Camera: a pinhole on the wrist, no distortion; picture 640 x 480 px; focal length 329.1 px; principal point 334.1 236.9 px. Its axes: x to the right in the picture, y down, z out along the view. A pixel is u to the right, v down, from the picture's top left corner.
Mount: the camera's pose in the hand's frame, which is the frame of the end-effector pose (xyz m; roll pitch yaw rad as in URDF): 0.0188 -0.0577 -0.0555 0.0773 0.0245 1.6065
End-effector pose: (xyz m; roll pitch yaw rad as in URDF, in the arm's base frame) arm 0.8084 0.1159 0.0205 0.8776 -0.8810 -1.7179
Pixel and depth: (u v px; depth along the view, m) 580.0 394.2 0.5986
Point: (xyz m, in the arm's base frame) 0.7347 0.7916 0.2563
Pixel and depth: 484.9 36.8 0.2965
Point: 0.7011 0.1590 0.3230
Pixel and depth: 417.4 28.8 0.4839
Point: 0.5629 0.1754 0.5012
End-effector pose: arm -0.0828 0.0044 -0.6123 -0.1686 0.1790 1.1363
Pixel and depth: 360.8 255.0 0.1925
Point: -0.0505 0.0414 -0.4774
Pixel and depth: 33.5 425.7 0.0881
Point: 0.0297 -0.0597 -0.5487
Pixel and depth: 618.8 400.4 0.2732
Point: -0.3076 0.0328 -0.4088
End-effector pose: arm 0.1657 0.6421 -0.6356 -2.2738 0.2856 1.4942
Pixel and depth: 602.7 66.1 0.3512
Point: 0.1233 0.7515 -1.0452
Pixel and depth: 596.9 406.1 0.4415
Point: 0.0350 0.3366 -1.0460
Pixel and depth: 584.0 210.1 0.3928
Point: 0.0765 0.6024 -1.0422
